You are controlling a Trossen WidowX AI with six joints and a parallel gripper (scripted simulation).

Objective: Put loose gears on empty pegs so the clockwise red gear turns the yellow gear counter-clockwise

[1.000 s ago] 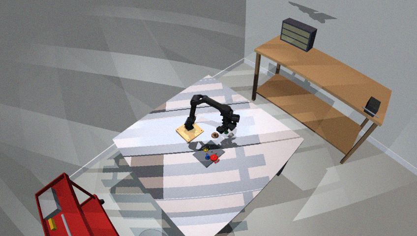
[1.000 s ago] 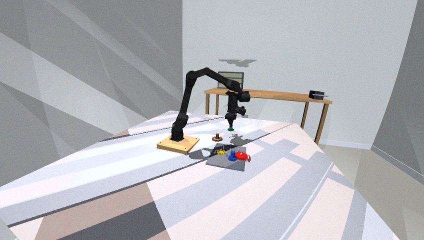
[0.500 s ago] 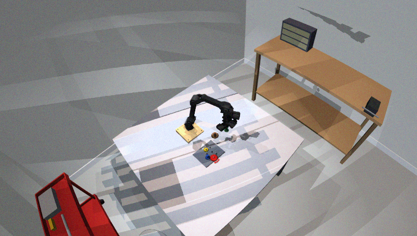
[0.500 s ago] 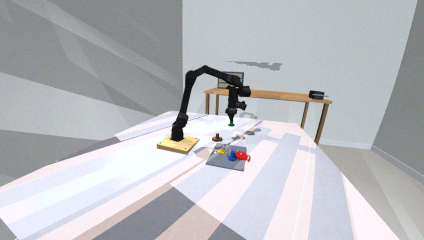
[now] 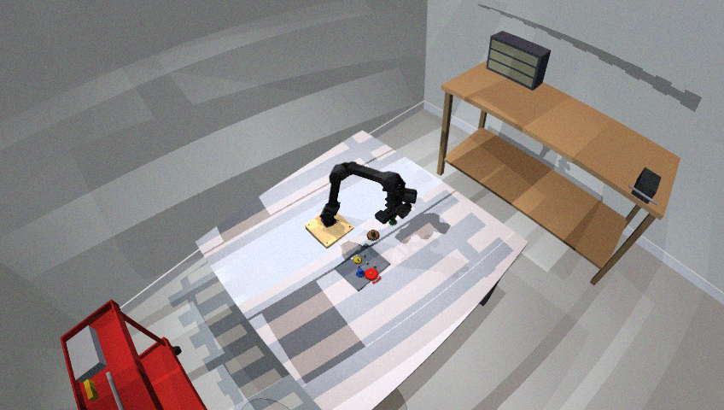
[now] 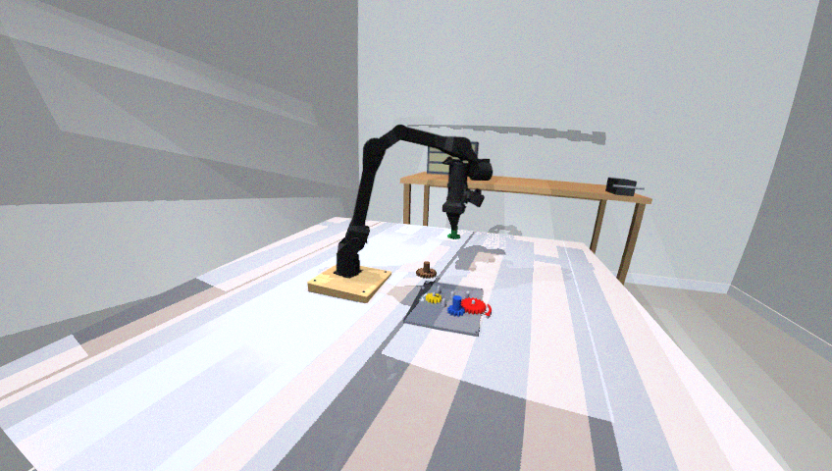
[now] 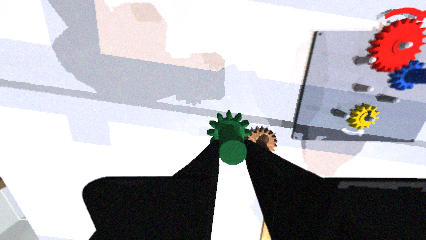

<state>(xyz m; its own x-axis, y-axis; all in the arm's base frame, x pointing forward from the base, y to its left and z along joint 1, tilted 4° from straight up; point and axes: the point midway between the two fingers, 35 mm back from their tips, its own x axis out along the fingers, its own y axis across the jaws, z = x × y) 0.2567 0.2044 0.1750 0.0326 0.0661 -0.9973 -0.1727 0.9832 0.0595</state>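
Now: gripper tip 9 cm short of the blue gear, 26 cm to the left of it and 11 cm above it. From my gripper tip the other things lie so: yellow gear (2 cm ahead, 23 cm to the right, 12 cm below); then brown gear (6 cm behind, 8 cm to the right, 12 cm below); then green gear (1 cm below).
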